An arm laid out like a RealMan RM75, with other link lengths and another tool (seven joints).
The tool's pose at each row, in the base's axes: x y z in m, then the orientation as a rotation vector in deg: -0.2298, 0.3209, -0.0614, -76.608, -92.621, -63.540; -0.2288, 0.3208, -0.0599, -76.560, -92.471, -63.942; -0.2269, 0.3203, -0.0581, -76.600, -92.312, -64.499; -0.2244, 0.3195, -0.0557, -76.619, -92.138, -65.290; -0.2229, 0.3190, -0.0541, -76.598, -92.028, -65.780; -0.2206, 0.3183, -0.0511, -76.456, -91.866, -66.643; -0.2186, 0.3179, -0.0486, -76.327, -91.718, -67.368; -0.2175, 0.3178, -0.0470, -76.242, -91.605, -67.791; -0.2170, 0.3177, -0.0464, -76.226, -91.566, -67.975; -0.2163, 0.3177, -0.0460, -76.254, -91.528, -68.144; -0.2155, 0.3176, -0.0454, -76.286, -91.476, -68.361; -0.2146, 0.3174, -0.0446, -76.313, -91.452, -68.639; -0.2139, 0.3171, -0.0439, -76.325, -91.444, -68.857
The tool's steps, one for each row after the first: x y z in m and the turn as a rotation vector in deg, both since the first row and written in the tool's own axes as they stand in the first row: 0.0012, 0.0012, -0.0006, -0.259, 0.196, -0.100; 0.0024, 0.0033, -0.0018, -0.669, 0.370, -0.237; 0.0039, 0.0061, -0.0034, -1.230, 0.606, -0.477; 0.0049, 0.0078, -0.0044, -1.561, 0.773, -0.635; 0.0071, 0.0105, -0.0062, -2.090, 1.107, -0.967; 0.0089, 0.0128, -0.0074, -2.530, 1.399, -1.242; 0.0102, 0.0141, -0.0081, -2.785, 1.590, -1.389; 0.0106, 0.0147, -0.0084, -2.906, 1.654, -1.453; 0.0109, 0.0154, -0.0086, -3.039, 1.688, -1.498; 0.0112, 0.0163, -0.0089, -3.208, 1.736, -1.554; 0.0118, 0.0173, -0.0094, -3.414, 1.779, -1.657; 0.0122, 0.0181, -0.0099, -3.570, 1.811, -1.748
